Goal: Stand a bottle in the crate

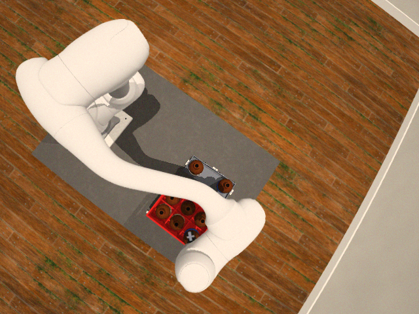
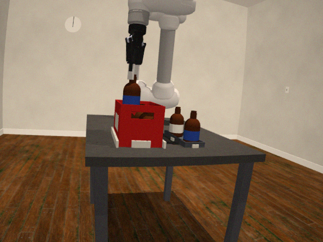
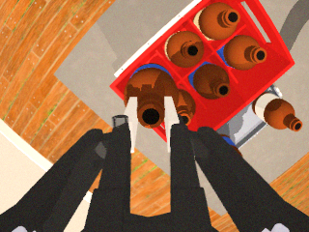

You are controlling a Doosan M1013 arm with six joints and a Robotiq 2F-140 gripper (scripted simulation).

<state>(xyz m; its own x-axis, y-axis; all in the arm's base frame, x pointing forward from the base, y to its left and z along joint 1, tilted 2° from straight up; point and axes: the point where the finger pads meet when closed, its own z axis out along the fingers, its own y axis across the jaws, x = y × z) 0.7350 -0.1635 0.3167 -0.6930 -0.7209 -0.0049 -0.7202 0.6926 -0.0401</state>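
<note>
My hand is 220 mm above the red crate, 90 mm past it and 50 mm to the right of it. Round my hand: tray 300 mm below, 290 mm to the left, 80 mm behind.
</note>
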